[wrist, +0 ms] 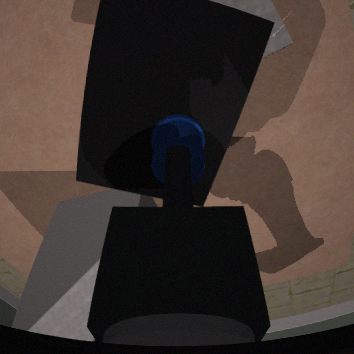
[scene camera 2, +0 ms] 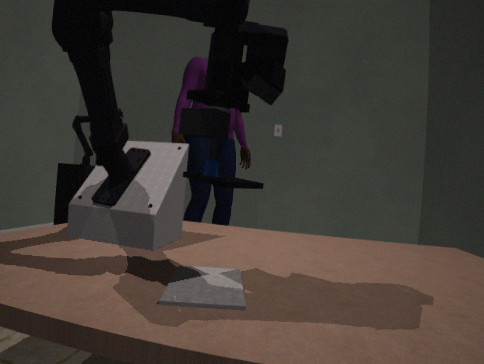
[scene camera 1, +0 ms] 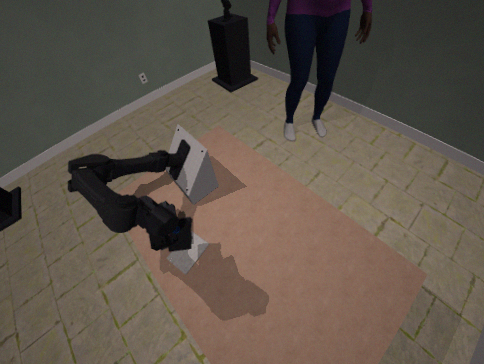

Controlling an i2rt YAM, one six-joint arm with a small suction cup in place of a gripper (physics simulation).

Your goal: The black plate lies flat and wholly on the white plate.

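Places are measured from the arm's base along level axes (x left, y back, z up), in metres.
Where they show: hand at its tool point: [wrist: 177,129] [scene camera 2: 210,181] [scene camera 1: 177,230]; arm's base at its link origin: [scene camera 2: 123,175] [scene camera 1: 179,160].
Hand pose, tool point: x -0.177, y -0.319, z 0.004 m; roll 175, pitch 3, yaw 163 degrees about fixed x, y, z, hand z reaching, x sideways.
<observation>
Each offset is from my tool point to the top centre of the thing. Level surfaces: height alone.
My suction cup [scene camera 1: 176,230] [scene camera 2: 211,169] [wrist: 177,132], blue, is shut on the black plate @(dx +0.002, dy -0.020, dz +0.016 m) [scene camera 1: 184,242] [scene camera 2: 241,183] [wrist: 145,65] and holds it by its upper face. The black plate hangs in the air, roughly level, with a wide gap above the table in scene camera 2. The white plate @(dx -0.025, dy -0.017, dz -0.166 m) [scene camera 1: 185,262] [scene camera 2: 205,295] [wrist: 281,42] lies flat on the table, below the black plate and apart from it. In the wrist view a part of the white plate shows past the black plate's upper right edge; the black plate hides the rest.
The arm's light grey wedge-shaped base [scene camera 1: 204,182] [scene camera 2: 167,215] [wrist: 65,240] stands on the brown table top @(dz -0.172 m) [scene camera 1: 300,260] [scene camera 2: 320,252]. A person [scene camera 1: 317,50] stands beyond the table. A black pedestal [scene camera 1: 230,50] stands near the walls' corner. The arm's shadow falls across the table.
</observation>
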